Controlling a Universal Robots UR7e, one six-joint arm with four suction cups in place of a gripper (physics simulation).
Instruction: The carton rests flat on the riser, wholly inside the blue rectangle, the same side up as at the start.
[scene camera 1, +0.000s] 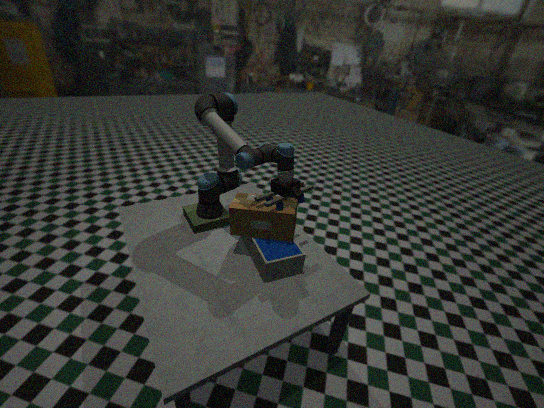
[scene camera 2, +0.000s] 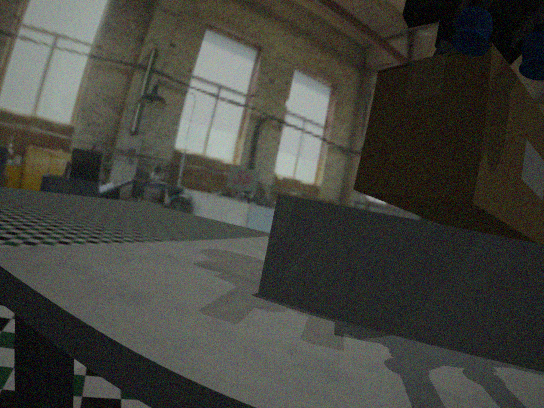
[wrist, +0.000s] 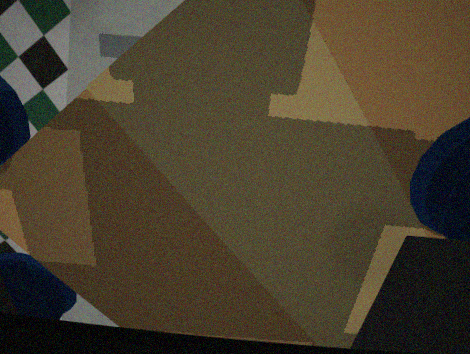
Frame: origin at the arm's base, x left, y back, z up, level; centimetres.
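Where they show: end effector, tool point: (scene camera 1: 285, 203) (wrist: 211, 238); arm's base, origin of the base link: (scene camera 1: 209, 211).
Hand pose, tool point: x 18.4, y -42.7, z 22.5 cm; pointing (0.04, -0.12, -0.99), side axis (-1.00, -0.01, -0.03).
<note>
Things, the pixels of their top centre, and the offset from my tool point. Level surfaces: height alone.
- brown carton, middle of its top: (scene camera 2: 486, 106) (scene camera 1: 265, 200) dx -8.6, dy +4.8, dz +1.6 cm
- grey riser, middle of its top: (scene camera 2: 436, 226) (scene camera 1: 271, 235) dx -7.6, dy -0.5, dz -16.1 cm
- blue rectangle, middle of its top: (scene camera 1: 271, 235) dx -7.6, dy -0.5, dz -16.1 cm
- grey table, its level: dz -28.1 cm
The brown carton (scene camera 1: 245, 220) (scene camera 2: 425, 125) (wrist: 200, 150) hangs under my suction gripper (scene camera 1: 278, 201) (scene camera 2: 502, 42), with its tape-striped top facing up. Blue suction cups (wrist: 442, 185) are at the carton's top; two cups at the left of the wrist view reach past its edge. In scene camera 2 a gap and part of the underside show above the grey riser (scene camera 1: 285, 267) (scene camera 2: 375, 270). The carton is over the riser's back part in scene camera 1. The front of the blue rectangle (scene camera 1: 275, 247) shows; its back is hidden by the carton.
The riser stands on the grey table (scene camera 1: 200, 330) (scene camera 2: 150, 320). The arm's base stands on a green plate (scene camera 1: 192, 220) behind and left of the carton. Shadows of the arm and carton fall on the table. The table's edge is beyond the riser.
</note>
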